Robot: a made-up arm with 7 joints.
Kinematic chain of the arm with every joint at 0, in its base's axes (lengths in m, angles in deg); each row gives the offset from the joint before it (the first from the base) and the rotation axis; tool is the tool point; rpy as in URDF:
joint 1: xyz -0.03 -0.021 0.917 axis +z
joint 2: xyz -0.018 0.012 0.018 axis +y
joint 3: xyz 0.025 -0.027 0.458 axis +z
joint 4: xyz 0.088 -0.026 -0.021 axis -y
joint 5: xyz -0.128 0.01 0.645 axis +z
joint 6: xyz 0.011 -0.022 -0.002 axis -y
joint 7: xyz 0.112 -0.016 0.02 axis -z
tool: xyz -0.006 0.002 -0.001 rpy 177.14 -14.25 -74
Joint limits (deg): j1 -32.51..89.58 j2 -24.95..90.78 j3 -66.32..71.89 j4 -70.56..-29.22 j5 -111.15..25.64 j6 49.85..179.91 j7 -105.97..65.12
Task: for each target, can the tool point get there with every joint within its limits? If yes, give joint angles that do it. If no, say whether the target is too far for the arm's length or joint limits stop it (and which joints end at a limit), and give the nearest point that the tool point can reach.
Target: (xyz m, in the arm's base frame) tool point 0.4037 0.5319 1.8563
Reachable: yes | joints 77.00 2.81 -21.18 -56.45 6.55 84.20 -17.11
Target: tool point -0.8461 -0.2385 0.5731
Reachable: no: joint limits stop it (at a limit: joint 1, joint 2, joint 4, joint 5, joint 6, joint 7) | nearest point -0.7235 0.6896 0.6079 | short by 0.937 m
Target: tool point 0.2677 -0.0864 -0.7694
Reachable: no: too far | nearest point 0.6528 -0.1710 0.1290 | short by 0.981 m
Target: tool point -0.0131 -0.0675 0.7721
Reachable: no: joint limits stop it (at a limit: joint 1, joint 2, joint 4, joint 5, joint 6, joint 7) | nearest point 0.5414 -0.4865 0.2612 | short by 0.863 m
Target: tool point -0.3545 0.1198 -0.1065
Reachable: no: joint limits stop it (at a limit: joint 1, joint 2, joint 4, joint 5, joint 6, joint 7) | nearest point -0.2553 0.6802 0.1690 | short by 0.632 m
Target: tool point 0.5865 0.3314 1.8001
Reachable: yes | joints 26.82 -2.15 9.01 -66.95 -35.07 66.05 42.77
